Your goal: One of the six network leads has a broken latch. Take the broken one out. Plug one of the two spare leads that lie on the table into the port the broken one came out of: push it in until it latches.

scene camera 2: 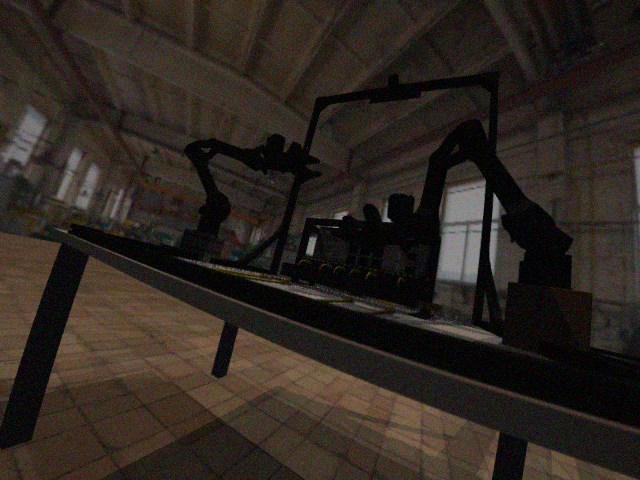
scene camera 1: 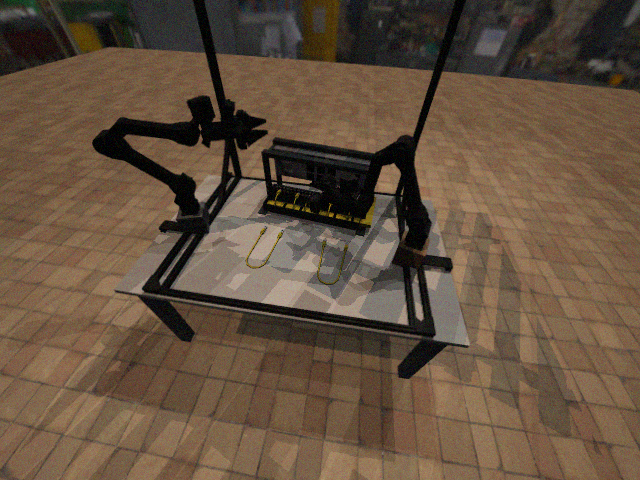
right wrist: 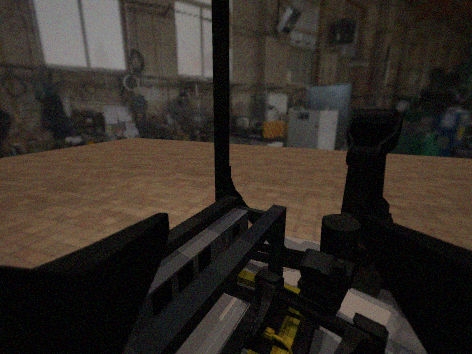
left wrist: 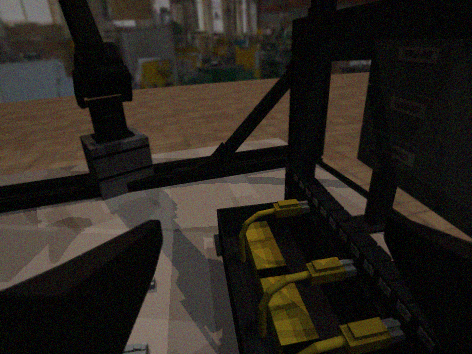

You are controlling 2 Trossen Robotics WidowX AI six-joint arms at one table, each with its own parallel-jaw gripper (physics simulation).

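Frame: origin at the left arm's base, x ahead, y left, z up, level; centimetres.
Seen in the pictures: left gripper, between the fingertips: (scene camera 2: 340, 237) (scene camera 1: 304, 189) (left wrist: 272, 228); right gripper, between the fingertips: (scene camera 2: 320, 168) (scene camera 1: 266, 126) (right wrist: 264, 223); left arm's base, origin of its link: (scene camera 2: 544, 290) (scene camera 1: 414, 242); right arm's base, origin of its link: (scene camera 2: 206, 234) (scene camera 1: 190, 210) (left wrist: 112, 136).
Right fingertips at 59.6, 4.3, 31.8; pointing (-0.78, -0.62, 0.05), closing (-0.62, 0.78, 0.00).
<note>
Offsets run from my right fingertips to a thing's top centre, as dx, dy, dz. "spot": to the spot under its first point. Level surfaces: height alone.
A black rack {-12.5, -15.3, -15.8} (scene camera 1: 318, 145) (scene camera 2: 304, 238) (right wrist: 227, 260) with a patch panel stands at the back of the table {dz -42.0} (scene camera 1: 294, 290). Yellow leads {-11.7, -5.5, -34.2} (scene camera 1: 304, 208) are plugged in along its front. The left wrist view shows three of their plugs {spot: +2.7, -7.1, -32.9} (left wrist: 287, 207) {-5.4, -9.9, -32.5} (left wrist: 327, 268) {-10.6, -10.9, -32.5} (left wrist: 368, 331) seated in the ports. Two spare yellow leads {spot: -8.5, +28.2, -41.6} (scene camera 1: 255, 267) {spot: -36.7, +21.4, -41.5} (scene camera 1: 329, 284) lie in U shapes on the table in front. My left gripper (scene camera 1: 344, 197) is open and empty, low at the right part of the row of plugs. My right gripper (scene camera 1: 258, 129) (scene camera 2: 310, 167) is open and empty, high above the rack's left end.
A black frame runs round the table, with two tall posts (scene camera 1: 218, 86) (scene camera 1: 434, 81). The right arm's base (scene camera 1: 187, 216) (left wrist: 112, 158) stands at the table's left edge, the left arm's base (scene camera 1: 413, 252) at the right edge.
</note>
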